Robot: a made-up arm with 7 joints.
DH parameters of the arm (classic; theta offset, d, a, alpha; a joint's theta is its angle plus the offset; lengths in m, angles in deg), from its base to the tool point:
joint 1: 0 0.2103 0 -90
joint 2: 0 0 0 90
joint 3: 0 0.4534 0.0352 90
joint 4: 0 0 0.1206 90
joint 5: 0 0.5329 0 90
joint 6: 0 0 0.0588 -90
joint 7: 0 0.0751 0 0
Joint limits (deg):
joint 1: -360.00..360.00
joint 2: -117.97..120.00
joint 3: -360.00..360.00
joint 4: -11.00..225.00
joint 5: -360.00..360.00
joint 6: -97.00..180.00
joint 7: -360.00..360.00
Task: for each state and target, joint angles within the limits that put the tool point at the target. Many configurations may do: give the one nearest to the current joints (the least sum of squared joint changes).
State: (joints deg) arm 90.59 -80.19 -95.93 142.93 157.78 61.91 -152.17
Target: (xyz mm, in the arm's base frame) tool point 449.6 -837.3 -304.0
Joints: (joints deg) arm 100.94 -116.02 -105.23 142.78 159.08 59.43 -152.17
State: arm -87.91 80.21 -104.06 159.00 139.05 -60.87 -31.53
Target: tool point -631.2 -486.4 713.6
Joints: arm -118.89 64.64 -104.17 138.76 140.84 -59.43 -31.53
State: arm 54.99 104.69 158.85 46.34 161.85 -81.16 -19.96
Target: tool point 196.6 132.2 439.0
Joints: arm 52.01 120.00 195.25 30.67 170.87 -97.00 -19.96
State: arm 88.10 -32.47 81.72 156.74 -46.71 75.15 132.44
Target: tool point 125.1 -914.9 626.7
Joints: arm 120.33 -65.97 93.18 141.54 -41.01 95.29 132.44
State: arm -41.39 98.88 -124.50 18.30 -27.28 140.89 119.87
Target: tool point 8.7 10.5 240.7
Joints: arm -49.31 115.92 -125.60 -11.00 -25.47 172.59 119.87
